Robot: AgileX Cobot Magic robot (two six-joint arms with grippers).
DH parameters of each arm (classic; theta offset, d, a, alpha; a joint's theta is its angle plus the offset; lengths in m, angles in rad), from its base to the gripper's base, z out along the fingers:
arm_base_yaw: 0 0.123 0 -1.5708
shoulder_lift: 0.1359 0 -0.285 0
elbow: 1.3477 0 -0.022 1.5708
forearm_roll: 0 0.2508 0 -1.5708
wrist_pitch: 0 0 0.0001 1.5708
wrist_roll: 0 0.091 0 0
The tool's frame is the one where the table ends.
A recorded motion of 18 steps. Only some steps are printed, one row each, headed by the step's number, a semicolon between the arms.
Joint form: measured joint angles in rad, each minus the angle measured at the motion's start. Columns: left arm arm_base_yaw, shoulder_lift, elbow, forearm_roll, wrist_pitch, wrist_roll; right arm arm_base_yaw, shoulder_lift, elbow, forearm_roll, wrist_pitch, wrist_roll.
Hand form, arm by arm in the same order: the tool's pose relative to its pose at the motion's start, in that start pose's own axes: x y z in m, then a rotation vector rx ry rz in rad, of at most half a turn. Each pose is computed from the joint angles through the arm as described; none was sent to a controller.
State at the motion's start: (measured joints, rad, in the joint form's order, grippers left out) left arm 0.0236 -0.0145 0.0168 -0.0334 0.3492 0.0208; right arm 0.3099 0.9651 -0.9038 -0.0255 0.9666 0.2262
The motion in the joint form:
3: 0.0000 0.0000 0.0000 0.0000 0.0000 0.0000; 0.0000 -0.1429 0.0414 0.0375 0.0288 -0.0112
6: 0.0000 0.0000 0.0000 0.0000 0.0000 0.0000; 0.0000 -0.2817 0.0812 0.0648 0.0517 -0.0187
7: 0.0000 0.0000 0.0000 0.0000 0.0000 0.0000; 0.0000 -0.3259 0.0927 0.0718 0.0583 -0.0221
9: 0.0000 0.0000 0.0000 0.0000 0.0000 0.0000; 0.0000 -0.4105 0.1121 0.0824 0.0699 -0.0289
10: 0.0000 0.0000 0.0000 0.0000 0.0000 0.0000; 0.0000 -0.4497 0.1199 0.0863 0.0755 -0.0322
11: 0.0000 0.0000 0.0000 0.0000 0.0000 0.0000; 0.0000 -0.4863 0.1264 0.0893 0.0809 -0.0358
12: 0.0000 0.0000 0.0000 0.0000 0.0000 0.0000; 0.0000 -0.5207 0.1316 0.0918 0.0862 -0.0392
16: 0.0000 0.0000 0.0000 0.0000 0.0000 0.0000; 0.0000 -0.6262 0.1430 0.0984 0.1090 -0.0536
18: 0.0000 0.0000 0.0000 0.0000 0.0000 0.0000; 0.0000 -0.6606 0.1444 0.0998 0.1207 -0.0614
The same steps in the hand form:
3: 0.0000 0.0000 0.0000 0.0000 0.0000 0.0000; 0.0224 -0.0025 -0.0267 -0.0459 -0.0642 0.0102
6: 0.0000 0.0000 0.0000 0.0000 0.0000 0.0000; 0.0459 -0.0058 -0.0488 -0.0855 -0.1336 0.0155
7: 0.0000 0.0000 0.0000 0.0000 0.0000 0.0000; 0.0535 -0.0070 -0.0552 -0.0972 -0.1578 0.0148
9: 0.0000 0.0000 0.0000 0.0000 0.0000 0.0000; 0.0680 -0.0095 -0.0672 -0.1177 -0.2085 0.0113
10: 0.0000 0.0000 0.0000 0.0000 0.0000 0.0000; 0.0748 -0.0108 -0.0726 -0.1265 -0.2331 0.0089
11: 0.0000 0.0000 0.0000 0.0000 0.0000 0.0000; 0.0812 -0.0120 -0.0775 -0.1342 -0.2569 0.0057
12: 0.0000 0.0000 0.0000 0.0000 0.0000 0.0000; 0.0872 -0.0132 -0.0821 -0.1412 -0.2800 0.0025
16: 0.0000 0.0000 0.0000 0.0000 0.0000 0.0000; 0.1063 -0.0170 -0.0958 -0.1603 -0.3495 -0.0125
18: 0.0000 0.0000 0.0000 0.0000 0.0000 0.0000; 0.1129 -0.0183 -0.1003 -0.1647 -0.3707 -0.0210

